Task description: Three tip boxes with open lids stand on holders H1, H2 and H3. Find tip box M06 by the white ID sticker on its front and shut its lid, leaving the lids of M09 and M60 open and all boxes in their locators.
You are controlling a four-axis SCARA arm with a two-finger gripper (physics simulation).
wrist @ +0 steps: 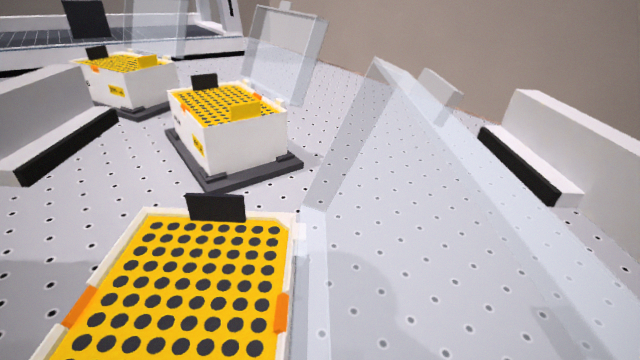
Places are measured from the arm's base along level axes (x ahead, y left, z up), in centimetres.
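Where they show: gripper, fingertip midpoint: (303,102).
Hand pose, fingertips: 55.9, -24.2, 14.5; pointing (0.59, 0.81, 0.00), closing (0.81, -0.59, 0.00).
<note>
Each offset is from my fingertips to the top centre of the thing, as dx, dy, dz. "spot": to the spot under its first point.
Three white tip boxes with yellow inserts full of dark holes show in the wrist view. The nearest box @[-6.0, -0.5, -5.8] (178,286) fills the bottom left, and its clear lid @[spot: -0.9, -2.6, -6.7] (315,277) stands open, leaning away to the right. The middle box @[spot: +3.1, +15.6, -7.8] (232,129) sits on a dark holder @[+4.7, +21.6, -11.8] (250,176) with its clear lid @[spot: +12.4, +21.3, -2.0] (286,44) up. The far box @[spot: -1.9, +37.5, -8.2] (129,80) also has its lid @[spot: +4.2, +48.6, -3.9] (152,31) up. Small labels show on the middle box @[spot: +0.4, +17.6, -9.7] (198,145) and on the far box (116,91), but I cannot read them. The nearest box's front is hidden. My gripper's fingers are out of the picture, above the nearest box.
A white block with a black strip (44,116) lies at the left, and another (559,147) at the right. A white machine with a dark deck (44,36) stands at the back left. A brown wall (492,44) bounds the perforated table.
</note>
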